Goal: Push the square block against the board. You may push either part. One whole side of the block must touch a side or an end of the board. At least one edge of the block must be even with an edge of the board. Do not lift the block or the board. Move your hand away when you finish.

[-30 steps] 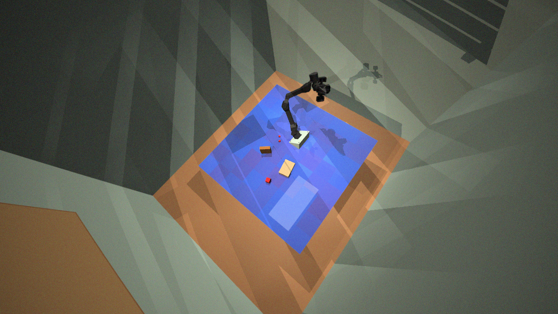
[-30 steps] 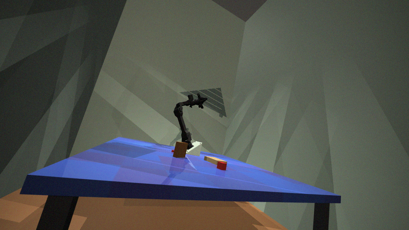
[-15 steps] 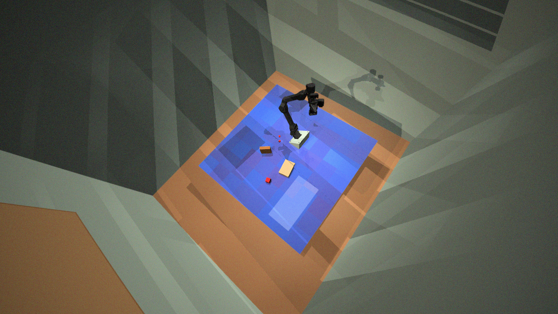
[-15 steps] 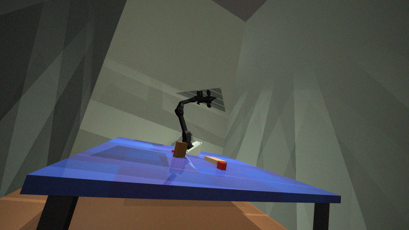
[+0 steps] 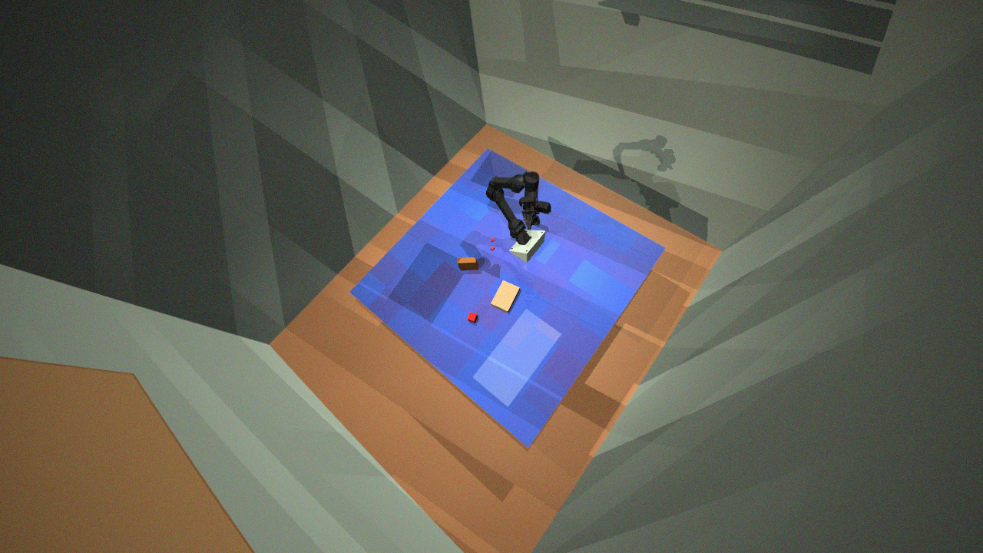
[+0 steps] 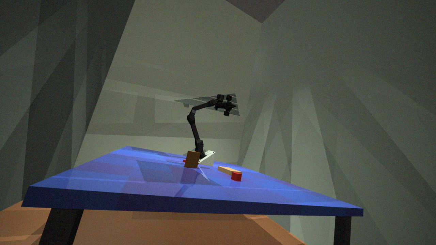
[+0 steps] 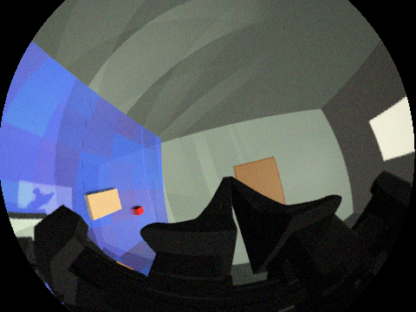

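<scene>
My gripper tip is now 50 cm above the square block, 31 cm to the left of it and 15 cm short of it. Round my gripper tip: board: 54 cm below, 16 cm ahead, 3 cm to the right; small red cube: 53 cm below, 37 cm ahead, 9 cm to the right.
</scene>
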